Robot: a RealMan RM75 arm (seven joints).
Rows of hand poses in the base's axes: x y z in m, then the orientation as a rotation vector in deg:
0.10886 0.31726 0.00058 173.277 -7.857 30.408
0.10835 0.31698 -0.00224 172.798 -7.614 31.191
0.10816 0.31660 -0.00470 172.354 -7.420 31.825
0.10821 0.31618 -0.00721 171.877 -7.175 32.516
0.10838 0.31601 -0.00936 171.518 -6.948 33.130
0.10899 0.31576 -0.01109 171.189 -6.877 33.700
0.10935 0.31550 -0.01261 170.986 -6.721 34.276
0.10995 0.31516 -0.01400 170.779 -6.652 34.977
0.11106 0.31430 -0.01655 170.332 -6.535 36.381
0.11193 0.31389 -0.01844 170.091 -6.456 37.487
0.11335 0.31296 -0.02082 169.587 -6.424 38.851
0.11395 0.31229 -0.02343 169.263 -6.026 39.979
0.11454 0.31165 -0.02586 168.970 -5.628 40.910
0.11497 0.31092 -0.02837 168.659 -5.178 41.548
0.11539 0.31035 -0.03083 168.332 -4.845 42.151
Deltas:
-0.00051 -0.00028 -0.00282 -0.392 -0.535 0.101
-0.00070 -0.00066 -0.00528 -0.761 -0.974 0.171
-0.00065 -0.00108 -0.00779 -1.158 -1.454 0.271
-0.00048 -0.00125 -0.00994 -1.447 -1.876 0.380
0.00013 -0.00150 -0.01167 -1.687 -2.272 0.393
0.00049 -0.00176 -0.01319 -1.816 -2.660 0.485
0.00109 -0.00210 -0.01458 -1.913 -3.132 0.528
0.00220 -0.00296 -0.01713 -2.126 -4.084 0.597
0.00307 -0.00337 -0.01902 -2.177 -4.824 0.665
0.00449 -0.00430 -0.02140 -2.419 -5.760 0.669
0.00509 -0.00497 -0.02401 -2.576 -6.517 0.931
0.00568 -0.00561 -0.02644 -2.735 -7.145 1.188
0.00611 -0.00634 -0.02895 -2.971 -7.583 1.458
0.00653 -0.00691 -0.03141 -3.210 -8.005 1.649

